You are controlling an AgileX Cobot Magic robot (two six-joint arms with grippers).
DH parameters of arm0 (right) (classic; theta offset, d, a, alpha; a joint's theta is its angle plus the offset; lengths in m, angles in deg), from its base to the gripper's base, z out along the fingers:
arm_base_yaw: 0 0.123 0 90
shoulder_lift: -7.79 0 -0.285 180
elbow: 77.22 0 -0.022 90
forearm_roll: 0 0.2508 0 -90
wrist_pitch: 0 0 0.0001 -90
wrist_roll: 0 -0.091 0 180
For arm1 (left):
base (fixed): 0 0 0 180
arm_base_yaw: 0 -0.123 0 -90
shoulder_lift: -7.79 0 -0.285 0
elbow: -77.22 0 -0.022 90
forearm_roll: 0 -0.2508 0 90
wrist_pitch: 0 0 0.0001 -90
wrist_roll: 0 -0.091 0 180
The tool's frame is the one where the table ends.
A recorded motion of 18 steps. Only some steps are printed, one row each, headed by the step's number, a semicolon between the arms.
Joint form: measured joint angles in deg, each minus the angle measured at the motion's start. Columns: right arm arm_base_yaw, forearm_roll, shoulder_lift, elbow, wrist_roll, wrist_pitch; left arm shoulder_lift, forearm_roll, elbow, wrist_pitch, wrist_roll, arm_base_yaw.
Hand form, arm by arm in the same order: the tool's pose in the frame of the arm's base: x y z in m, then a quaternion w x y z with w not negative. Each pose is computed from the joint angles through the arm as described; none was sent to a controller.
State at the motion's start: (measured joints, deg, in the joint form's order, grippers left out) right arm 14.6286 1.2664 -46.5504 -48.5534 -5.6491 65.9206; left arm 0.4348 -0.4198 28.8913 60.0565 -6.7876 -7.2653
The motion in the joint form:
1: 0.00 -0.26 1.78 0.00 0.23 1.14; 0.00 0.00 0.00 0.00 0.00 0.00
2: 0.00 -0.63 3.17 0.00 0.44 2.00; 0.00 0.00 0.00 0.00 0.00 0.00
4: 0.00 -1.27 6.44 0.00 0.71 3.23; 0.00 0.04 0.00 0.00 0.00 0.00
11: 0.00 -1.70 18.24 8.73 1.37 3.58; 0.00 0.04 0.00 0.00 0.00 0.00
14: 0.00 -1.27 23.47 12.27 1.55 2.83; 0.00 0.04 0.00 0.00 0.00 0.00
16: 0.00 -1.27 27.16 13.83 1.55 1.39; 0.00 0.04 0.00 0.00 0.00 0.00
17: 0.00 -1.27 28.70 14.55 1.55 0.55; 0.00 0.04 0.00 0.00 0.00 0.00
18: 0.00 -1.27 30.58 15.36 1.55 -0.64; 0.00 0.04 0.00 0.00 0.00 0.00
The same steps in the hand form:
1: 0.1148 0.0315 0.3318 0.26753 -0.07614 0.95890 0.05614; -0.0060 -0.0002 0.2794 0.52739 -0.00367 0.84683 0.06869
2: 0.1089 0.0294 0.3339 0.27256 -0.07830 0.95747 0.05327; -0.0060 -0.0002 0.2794 0.52739 -0.00367 0.84683 0.06869
4: 0.0957 0.0250 0.3389 0.29045 -0.08071 0.95217 0.05005; -0.0060 -0.0002 0.2794 0.52744 -0.00366 0.84683 0.06835
11: 0.0569 0.0142 0.3105 0.31363 -0.08566 0.94443 0.04839; -0.0060 -0.0002 0.2794 0.52744 -0.00366 0.84683 0.06835
14: 0.0431 0.0112 0.2981 0.33295 -0.08638 0.93737 0.05487; -0.0060 -0.0002 0.2794 0.52744 -0.00366 0.84683 0.06835
16: 0.0349 0.0091 0.2943 0.36172 -0.08537 0.92645 0.05962; -0.0060 -0.0002 0.2794 0.52744 -0.00366 0.84683 0.06835
17: 0.0319 0.0083 0.2925 0.37498 -0.08487 0.92107 0.06180; -0.0060 -0.0002 0.2794 0.52744 -0.00366 0.84683 0.06835
18: 0.0285 0.0074 0.2908 0.39291 -0.08417 0.91343 0.06476; -0.0060 -0.0002 0.2794 0.52744 -0.00366 0.84683 0.06835

